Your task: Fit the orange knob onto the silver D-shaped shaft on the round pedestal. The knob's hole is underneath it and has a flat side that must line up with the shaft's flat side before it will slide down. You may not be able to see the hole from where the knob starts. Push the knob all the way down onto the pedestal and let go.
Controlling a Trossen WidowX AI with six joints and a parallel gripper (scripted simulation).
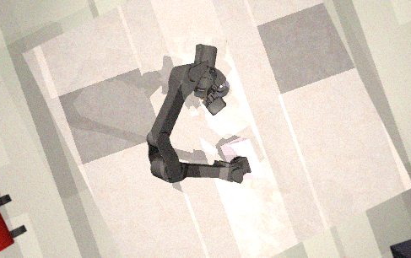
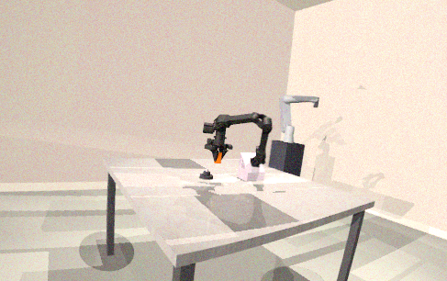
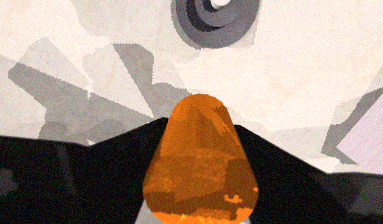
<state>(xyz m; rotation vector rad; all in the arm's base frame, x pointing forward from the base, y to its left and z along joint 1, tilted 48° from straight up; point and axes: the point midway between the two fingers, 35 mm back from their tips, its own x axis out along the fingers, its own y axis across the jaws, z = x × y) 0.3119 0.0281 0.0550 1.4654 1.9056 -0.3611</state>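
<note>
Right now the dark round pedestal is 20 mm ahead of my gripper tip, 80 mm to the right of it and 90 mm below it. Round my gripper tip: orange knob (30 mm above).
</note>
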